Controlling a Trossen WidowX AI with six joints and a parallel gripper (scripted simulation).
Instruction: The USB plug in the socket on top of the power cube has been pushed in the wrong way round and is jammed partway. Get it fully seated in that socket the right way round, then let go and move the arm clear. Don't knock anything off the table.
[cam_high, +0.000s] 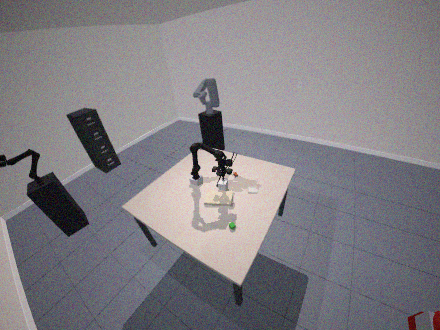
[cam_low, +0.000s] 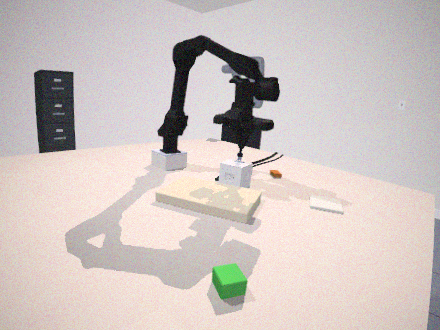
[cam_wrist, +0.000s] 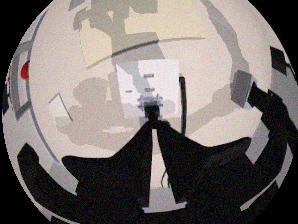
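Right now my gripper tip is 2 cm above the dark USB plug. From my gripper tip the other things lie so: orange piece 21 cm to the left, 11 cm below, 2 cm behind; flat white block 25 cm ahead, 13 cm to the left, 12 cm below; flat tan board 16 cm to the right, 11 cm below, 8 cm ahead.
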